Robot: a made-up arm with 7 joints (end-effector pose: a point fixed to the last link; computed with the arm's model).
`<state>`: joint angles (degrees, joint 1 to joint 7).
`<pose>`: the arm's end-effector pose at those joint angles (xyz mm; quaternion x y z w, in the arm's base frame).
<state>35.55 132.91 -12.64 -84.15 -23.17 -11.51 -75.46</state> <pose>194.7 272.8 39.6 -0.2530 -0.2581 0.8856 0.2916</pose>
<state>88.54 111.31 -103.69 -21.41 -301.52 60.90 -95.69</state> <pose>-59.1 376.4 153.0 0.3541 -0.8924 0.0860 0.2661</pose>
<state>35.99 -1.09 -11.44 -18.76 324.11 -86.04 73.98</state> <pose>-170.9 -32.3 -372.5 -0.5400 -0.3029 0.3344 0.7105</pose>
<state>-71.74 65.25 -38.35 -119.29 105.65 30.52 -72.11</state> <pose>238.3 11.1 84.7 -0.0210 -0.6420 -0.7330 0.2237</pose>
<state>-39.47 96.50 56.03 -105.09 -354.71 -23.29 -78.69</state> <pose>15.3 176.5 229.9 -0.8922 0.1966 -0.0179 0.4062</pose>
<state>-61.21 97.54 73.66 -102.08 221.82 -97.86 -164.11</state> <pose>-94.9 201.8 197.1 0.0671 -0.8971 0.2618 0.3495</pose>
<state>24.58 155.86 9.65 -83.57 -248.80 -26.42 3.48</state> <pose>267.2 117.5 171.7 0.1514 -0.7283 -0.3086 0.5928</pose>
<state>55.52 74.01 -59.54 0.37 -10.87 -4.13 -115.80</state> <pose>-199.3 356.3 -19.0 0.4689 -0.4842 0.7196 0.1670</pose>
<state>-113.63 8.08 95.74 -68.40 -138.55 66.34 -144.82</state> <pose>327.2 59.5 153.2 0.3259 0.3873 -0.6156 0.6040</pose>
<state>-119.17 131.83 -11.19 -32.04 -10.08 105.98 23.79</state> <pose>-160.0 342.2 149.4 0.0483 -0.2297 0.9114 0.3381</pose>
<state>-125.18 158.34 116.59 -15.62 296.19 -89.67 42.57</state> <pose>-261.2 294.6 -119.5 -0.6040 0.3730 -0.1635 0.6851</pose>
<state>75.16 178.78 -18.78 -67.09 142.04 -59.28 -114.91</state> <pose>313.9 190.6 -26.7 0.6472 -0.0892 -0.7549 0.0575</pose>
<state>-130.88 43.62 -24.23 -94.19 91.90 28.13 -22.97</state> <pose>75.2 -83.1 295.5 -0.2066 -0.7866 -0.5817 0.0169</pose>
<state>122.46 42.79 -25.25 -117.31 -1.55 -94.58 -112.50</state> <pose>-255.3 8.0 -40.1 0.4841 -0.4670 -0.5898 0.4469</pose>
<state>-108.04 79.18 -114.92 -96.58 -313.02 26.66 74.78</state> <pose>290.0 102.4 43.5 0.0191 -0.5136 -0.0562 0.8560</pose>
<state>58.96 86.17 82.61 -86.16 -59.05 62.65 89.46</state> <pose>73.1 300.5 124.7 0.7491 -0.6333 0.1658 0.1012</pose>
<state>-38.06 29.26 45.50 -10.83 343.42 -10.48 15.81</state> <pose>267.7 189.4 -248.5 0.1345 -0.5473 0.2855 0.7751</pose>
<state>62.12 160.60 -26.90 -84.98 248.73 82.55 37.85</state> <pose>218.2 255.3 5.0 -0.3702 0.1969 0.8158 0.3984</pose>
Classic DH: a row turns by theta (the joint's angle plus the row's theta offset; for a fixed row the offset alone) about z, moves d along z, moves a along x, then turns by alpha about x. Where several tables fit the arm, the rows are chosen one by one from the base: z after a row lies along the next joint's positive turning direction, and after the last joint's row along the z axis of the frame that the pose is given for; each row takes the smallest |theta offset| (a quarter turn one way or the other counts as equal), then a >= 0, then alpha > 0; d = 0 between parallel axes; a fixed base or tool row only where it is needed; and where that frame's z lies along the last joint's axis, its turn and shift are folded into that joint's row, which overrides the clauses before.
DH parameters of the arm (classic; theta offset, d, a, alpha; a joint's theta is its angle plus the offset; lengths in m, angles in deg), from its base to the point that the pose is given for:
base (fixed): 0 0 0 -70
joint 1: 90 0 0 90
joint 2: 70 0 0 -90
joint 3: -90 -0.2366 0.0266 -90
joint 4: 0 0 -0.0209 90
joint 5: 0 -0.1722 0 -90
joint 6: 0 0 0 90
joint 7: 0 0 0 0

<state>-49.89 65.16 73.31 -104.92 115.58 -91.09 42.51</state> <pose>48.2 255.9 129.2 0.4432 0.2836 0.0205 0.8501</pose>
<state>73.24 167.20 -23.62 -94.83 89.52 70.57 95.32</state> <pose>206.8 231.1 -53.2 0.7718 0.0585 0.3178 0.5477</pose>
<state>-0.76 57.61 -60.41 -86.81 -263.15 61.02 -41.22</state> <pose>101.6 133.1 -286.7 -0.3659 0.1510 -0.3414 0.8525</pose>
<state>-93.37 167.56 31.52 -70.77 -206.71 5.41 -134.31</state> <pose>-323.9 35.5 158.3 -0.7886 0.4665 -0.0933 0.3895</pose>
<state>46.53 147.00 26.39 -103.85 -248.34 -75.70 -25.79</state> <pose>267.9 108.9 48.8 0.0158 -0.8831 -0.3278 0.3352</pose>
